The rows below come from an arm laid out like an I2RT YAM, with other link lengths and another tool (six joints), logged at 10 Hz.
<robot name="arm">
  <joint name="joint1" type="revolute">
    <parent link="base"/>
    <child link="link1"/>
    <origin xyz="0 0 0.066" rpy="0 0 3.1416"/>
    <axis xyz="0 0 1"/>
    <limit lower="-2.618" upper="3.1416"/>
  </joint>
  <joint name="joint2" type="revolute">
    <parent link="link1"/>
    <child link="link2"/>
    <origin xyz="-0.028 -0.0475 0.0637" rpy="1.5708 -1.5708 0"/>
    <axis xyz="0 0 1"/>
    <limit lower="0" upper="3.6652"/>
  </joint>
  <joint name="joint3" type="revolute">
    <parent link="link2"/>
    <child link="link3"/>
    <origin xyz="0 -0.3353 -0.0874" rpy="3.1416 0 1.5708"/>
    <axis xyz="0 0 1"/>
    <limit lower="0" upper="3.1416"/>
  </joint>
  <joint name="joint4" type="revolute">
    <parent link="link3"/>
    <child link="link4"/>
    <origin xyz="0.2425 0.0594 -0.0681" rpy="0 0 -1.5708"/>
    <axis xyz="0 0 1"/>
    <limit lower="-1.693" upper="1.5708"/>
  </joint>
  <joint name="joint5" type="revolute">
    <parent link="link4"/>
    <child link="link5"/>
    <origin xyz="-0.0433 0.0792 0.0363" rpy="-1.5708 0 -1.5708"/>
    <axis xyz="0 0 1"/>
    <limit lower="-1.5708" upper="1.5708"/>
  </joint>
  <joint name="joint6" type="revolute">
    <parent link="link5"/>
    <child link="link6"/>
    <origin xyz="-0.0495 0 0.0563" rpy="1.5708 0 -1.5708"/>
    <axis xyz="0 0 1"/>
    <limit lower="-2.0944" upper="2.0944"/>
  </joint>
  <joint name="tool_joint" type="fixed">
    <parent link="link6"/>
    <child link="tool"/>
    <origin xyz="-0.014 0.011 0.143" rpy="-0.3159 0 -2.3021"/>
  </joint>
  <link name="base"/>
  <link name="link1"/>
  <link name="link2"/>
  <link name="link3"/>
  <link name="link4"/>
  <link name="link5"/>
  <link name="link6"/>
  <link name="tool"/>
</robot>
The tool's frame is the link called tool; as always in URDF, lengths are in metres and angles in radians.
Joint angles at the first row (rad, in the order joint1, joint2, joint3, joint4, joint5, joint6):
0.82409 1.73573 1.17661 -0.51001 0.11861 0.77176
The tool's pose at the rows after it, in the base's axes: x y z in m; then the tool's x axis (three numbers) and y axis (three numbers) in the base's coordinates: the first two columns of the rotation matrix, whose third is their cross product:
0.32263, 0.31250, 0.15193, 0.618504, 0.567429, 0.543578, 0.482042, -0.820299, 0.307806
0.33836, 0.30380, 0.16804, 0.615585, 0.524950, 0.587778, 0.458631, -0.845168, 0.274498
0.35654, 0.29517, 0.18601, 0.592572, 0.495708, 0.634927, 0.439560, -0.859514, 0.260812
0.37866, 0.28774, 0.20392, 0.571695, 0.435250, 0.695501, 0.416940, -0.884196, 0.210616
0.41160, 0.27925, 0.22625, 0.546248, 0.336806, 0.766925, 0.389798, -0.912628, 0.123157
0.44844, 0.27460, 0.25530, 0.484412, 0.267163, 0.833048, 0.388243, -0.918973, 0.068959
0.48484, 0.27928, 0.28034, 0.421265, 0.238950, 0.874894, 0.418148, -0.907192, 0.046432
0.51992, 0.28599, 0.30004, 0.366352, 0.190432, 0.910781, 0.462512, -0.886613, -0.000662
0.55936, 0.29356, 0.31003, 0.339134, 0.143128, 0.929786, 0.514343, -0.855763, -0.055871
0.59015, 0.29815, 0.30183, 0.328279, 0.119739, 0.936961, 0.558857, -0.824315, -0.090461
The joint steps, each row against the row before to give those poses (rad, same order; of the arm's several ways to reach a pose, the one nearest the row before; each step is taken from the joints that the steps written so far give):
-0.04094 -0.03088 -0.01663 0.05637 -0.03689 -0.00610
-0.05420 -0.02683 0.00250 0.02602 -0.03802 -0.01585
-0.05162 -0.02043 0.01226 0.02793 -0.02749 -0.03342
-0.06657 -0.01238 0.00029 0.06728 -0.06239 -0.01382
-0.09077 0.01009 0.01263 0.10045 -0.10152 0.00763
-0.07530 0.03580 0.05961 0.08237 -0.09252 -0.01267
-0.04741 0.07494 0.11989 0.02664 -0.08306 -0.02674
-0.04444 0.09040 0.11539 0.05017 -0.10893 0.00310
-0.04060 0.12814 0.16161 0.01795 -0.11677 0.01986
-0.02857 0.11901 0.12363 0.01722 -0.09050 0.00879

